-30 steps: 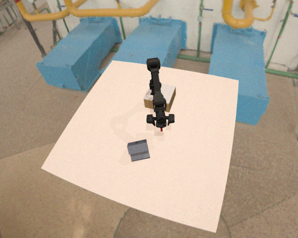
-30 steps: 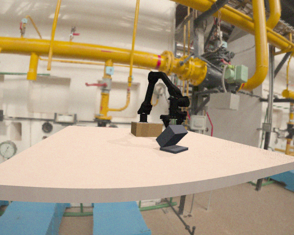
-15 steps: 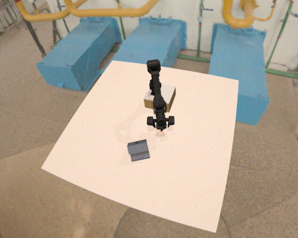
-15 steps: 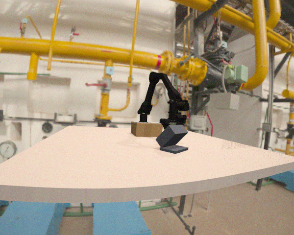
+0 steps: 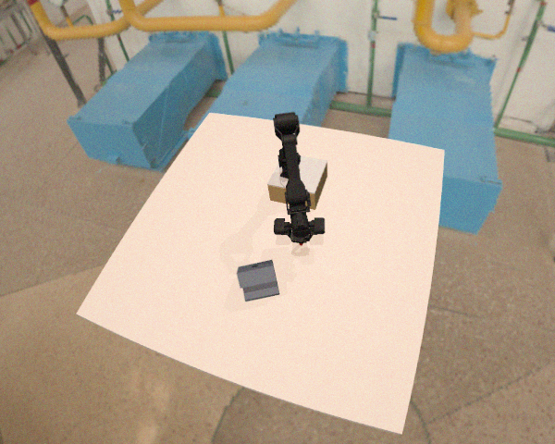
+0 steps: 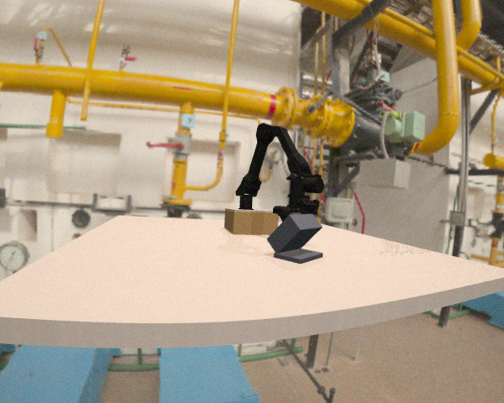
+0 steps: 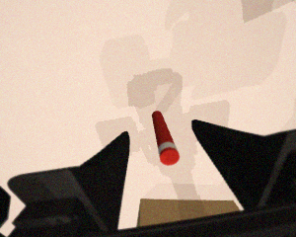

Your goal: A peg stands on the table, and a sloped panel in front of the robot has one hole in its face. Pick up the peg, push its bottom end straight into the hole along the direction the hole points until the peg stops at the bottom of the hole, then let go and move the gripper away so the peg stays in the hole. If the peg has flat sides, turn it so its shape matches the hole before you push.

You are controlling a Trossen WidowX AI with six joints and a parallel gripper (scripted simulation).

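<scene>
The grey sloped panel lies 220 mm ahead of my gripper tip, 70 mm to the right of it and 30 mm above it. The rest, counted from my gripper tip: round red peg 20 mm above.
</scene>
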